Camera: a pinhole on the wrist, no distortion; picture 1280 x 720 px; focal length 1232.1 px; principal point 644.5 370.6 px. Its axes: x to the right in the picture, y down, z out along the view. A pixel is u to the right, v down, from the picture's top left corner.
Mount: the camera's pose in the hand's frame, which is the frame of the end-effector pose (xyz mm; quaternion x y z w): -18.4 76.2 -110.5 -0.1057 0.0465 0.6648 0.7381
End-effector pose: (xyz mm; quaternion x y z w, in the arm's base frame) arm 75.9 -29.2 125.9 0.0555 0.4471 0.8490 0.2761
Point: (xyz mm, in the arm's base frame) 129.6 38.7 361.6
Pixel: 590 381
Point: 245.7 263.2 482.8
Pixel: 382 310
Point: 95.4 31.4 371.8
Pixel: 705 304
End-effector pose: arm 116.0 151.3 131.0 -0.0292 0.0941 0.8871 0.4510
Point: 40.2 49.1 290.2
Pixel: 686 480
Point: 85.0 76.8 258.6
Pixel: 413 481
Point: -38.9 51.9 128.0
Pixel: outside the picture
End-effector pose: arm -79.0 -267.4 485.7 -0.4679 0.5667 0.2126 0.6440
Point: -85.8 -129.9 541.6
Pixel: 186 644
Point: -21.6 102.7 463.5
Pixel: 534 379
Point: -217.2 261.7 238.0
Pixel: 1225 180
